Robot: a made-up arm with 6 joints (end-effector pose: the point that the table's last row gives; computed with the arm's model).
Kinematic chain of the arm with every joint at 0, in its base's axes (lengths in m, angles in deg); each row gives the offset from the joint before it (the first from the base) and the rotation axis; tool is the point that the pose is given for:
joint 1: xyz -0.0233 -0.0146 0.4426 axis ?
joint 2: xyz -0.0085 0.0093 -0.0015 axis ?
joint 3: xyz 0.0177 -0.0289 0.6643 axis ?
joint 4: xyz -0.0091 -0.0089 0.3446 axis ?
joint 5: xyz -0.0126 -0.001 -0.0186 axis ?
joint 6: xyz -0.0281 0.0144 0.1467 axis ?
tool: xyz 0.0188 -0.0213 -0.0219
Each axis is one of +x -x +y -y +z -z.
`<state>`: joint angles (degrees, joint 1 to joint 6).
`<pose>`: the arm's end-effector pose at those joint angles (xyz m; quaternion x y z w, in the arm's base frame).
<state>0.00 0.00 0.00 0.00 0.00 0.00</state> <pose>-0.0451 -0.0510 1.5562 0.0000 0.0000 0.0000 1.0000</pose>
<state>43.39 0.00 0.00 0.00 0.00 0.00</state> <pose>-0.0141 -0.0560 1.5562 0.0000 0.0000 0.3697 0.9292</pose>
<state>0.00 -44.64 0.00 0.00 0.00 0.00</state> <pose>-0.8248 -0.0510 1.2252 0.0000 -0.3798 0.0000 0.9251</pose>
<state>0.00 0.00 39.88 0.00 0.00 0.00</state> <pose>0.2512 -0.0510 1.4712 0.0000 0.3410 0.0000 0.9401</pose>
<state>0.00 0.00 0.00 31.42 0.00 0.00</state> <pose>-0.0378 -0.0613 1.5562 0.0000 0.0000 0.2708 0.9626</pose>
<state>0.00 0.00 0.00 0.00 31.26 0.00</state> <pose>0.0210 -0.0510 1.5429 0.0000 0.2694 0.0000 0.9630</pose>
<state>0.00 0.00 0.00 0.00 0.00 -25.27</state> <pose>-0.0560 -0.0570 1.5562 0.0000 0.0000 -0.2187 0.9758</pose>
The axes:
joint 1: +z
joint 2: +y
joint 3: +y
joint 4: +z
joint 5: +y
joint 6: +z

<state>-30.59 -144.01 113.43 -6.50 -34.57 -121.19</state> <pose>-0.6571 0.3536 0.1861 0.3807 -0.3795 -0.8298 0.1502</pose>
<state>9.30 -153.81 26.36 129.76 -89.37 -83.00</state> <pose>-0.5866 -0.2381 -0.2501 0.0858 -0.4921 0.7653 0.4060</pose>
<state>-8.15 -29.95 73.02 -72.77 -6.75 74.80</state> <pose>-0.0348 -0.0052 1.3493 -0.0210 0.3535 -0.0293 0.9347</pose>
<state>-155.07 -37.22 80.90 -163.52 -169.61 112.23</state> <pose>0.1714 0.1422 1.1113 0.5621 0.7742 0.2401 0.1642</pose>
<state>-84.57 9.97 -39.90 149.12 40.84 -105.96</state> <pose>-0.0508 0.1162 1.4701 -0.5532 -0.0787 -0.3360 0.7582</pose>
